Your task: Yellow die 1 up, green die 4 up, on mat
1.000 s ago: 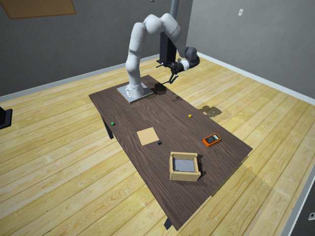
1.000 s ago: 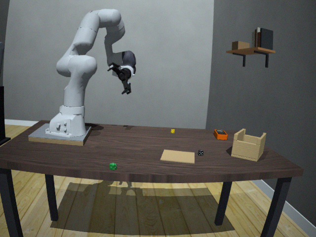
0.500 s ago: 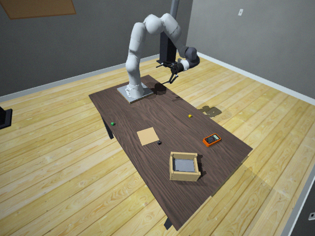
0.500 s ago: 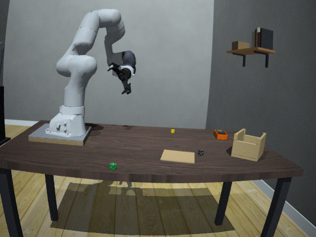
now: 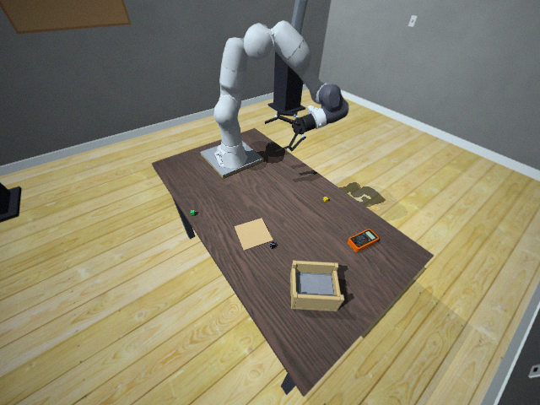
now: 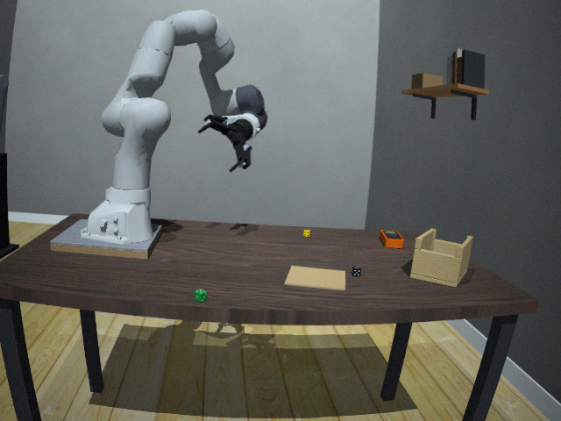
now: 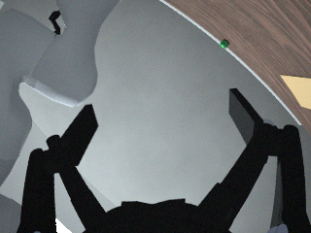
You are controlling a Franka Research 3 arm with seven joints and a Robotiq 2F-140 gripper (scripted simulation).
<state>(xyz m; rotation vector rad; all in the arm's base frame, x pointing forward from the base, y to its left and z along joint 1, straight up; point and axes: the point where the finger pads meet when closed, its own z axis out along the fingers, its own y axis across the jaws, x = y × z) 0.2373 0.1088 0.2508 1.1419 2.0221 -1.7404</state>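
Right now the green die is 47 cm to the right of my hand, 27 cm below it and 1 cm ahead of it. From my hand the other things lie so: yellow die: 30 cm ahead, 27 cm below, 15 cm to the left; then black die: 38 cm ahead, 27 cm below, 25 cm to the right; then tan mat: 29 cm to the right, 28 cm below, 27 cm ahead.
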